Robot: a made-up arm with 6 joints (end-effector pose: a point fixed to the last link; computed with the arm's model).
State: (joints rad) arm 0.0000 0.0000 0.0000 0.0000 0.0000 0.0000
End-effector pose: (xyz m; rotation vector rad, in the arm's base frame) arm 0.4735 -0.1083 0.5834 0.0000 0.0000 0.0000
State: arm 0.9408 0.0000 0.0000 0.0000 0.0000 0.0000
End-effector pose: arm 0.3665 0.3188 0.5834 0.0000 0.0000 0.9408
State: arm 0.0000 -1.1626 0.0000 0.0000 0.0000 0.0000
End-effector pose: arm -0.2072 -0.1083 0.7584 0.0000 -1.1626 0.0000
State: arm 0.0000 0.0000 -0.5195 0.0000 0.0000 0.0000
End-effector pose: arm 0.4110 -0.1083 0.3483 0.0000 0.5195 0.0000
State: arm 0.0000 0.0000 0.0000 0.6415 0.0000 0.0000
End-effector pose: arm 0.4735 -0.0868 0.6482 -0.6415 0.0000 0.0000
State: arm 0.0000 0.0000 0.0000 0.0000 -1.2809 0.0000
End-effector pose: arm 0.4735 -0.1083 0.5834 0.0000 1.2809 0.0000
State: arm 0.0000 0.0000 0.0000 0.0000 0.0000 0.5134
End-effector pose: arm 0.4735 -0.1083 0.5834 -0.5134 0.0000 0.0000
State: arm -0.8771 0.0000 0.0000 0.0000 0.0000 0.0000
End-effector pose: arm 0.2195 -0.4333 0.5834 0.0000 0.0000 -0.8771
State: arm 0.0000 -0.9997 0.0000 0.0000 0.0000 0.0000
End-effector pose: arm -0.1062 -0.1083 0.7840 0.0000 -0.9997 0.0000
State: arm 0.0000 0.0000 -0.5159 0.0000 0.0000 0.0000
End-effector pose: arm 0.4119 -0.1083 0.3498 0.0000 0.5159 0.0000
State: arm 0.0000 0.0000 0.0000 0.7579 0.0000 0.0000
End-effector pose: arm 0.4735 -0.0787 0.6578 -0.7579 0.0000 0.0000
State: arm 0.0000 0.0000 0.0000 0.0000 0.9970 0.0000
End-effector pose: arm 0.4735 -0.1083 0.5834 0.0000 -0.9970 0.0000
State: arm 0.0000 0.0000 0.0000 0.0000 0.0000 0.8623
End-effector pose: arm 0.4735 -0.1083 0.5834 -0.8623 0.0000 0.0000
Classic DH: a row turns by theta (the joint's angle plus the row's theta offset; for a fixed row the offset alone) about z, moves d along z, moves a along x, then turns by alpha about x. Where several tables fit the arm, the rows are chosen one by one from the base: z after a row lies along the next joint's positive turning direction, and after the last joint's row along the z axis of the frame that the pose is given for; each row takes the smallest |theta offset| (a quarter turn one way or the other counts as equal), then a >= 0, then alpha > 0; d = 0 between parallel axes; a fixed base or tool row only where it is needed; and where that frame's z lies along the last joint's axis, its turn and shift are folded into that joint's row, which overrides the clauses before.
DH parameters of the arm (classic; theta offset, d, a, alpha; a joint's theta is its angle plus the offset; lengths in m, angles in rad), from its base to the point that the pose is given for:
joint 1: 0 0.1529 0 -1.5708
joint 2: -1.5708 0 0.4305 3.1416
joint 3: 0 0 0 -1.5708
joint 4: 0 -0.4735 0 1.5708
joint 5: 0 0.1083 0 -1.5708
joint 6: 1.5708 0 0 1.5708
tool (fixed): -1.5708 0 0 0

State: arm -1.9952 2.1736 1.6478 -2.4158 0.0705 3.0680
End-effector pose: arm -0.2260 -0.6969 -0.3910 0.1502 0.9780 -1.7115
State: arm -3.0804 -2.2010 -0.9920 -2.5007 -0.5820 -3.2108
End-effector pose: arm 0.1247 -0.0793 0.3191 2.2857 -0.7784 1.8398
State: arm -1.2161 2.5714 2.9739 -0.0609 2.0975 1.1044
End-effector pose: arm 0.1315 -0.6664 -0.0301 1.7371 1.7137 1.7599
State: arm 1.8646 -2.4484 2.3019 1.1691 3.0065 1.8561
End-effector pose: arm 0.0862 -0.1385 -0.6476 0.8850 -1.4881 0.9696
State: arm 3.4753 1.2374 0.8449 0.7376 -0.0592 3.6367
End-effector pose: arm -0.8503 -0.2099 0.1800 -0.7119 2.2736 1.7555
